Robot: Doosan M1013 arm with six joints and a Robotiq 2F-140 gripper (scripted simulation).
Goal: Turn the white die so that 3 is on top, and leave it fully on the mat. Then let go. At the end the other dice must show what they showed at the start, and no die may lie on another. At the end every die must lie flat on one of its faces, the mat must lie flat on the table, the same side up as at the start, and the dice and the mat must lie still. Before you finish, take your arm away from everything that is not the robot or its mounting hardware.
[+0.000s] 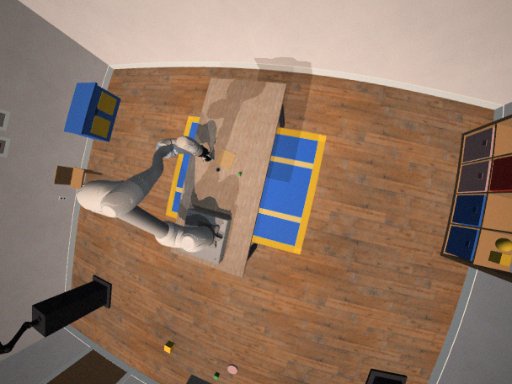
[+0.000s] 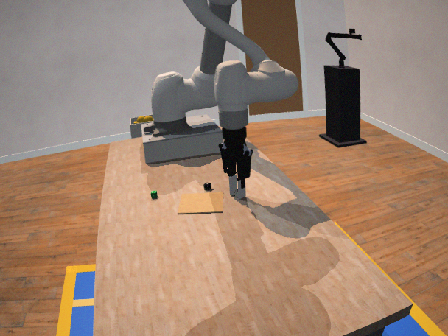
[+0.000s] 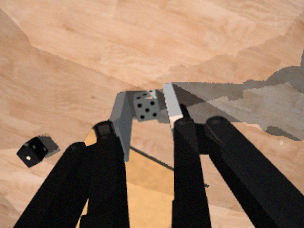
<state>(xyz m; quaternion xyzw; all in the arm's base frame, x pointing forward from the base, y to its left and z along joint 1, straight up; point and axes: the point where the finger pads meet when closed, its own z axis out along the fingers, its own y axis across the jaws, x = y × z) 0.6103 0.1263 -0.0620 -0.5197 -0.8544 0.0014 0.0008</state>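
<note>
Right now my hand is 2 cm above the white die. Round my hand: black die: 10 cm behind, 8 cm to the right, 2 cm below; tan mat: 13 cm to the right, 3 cm below; green die: 10 cm behind, 27 cm to the right, 2 cm below.
</note>
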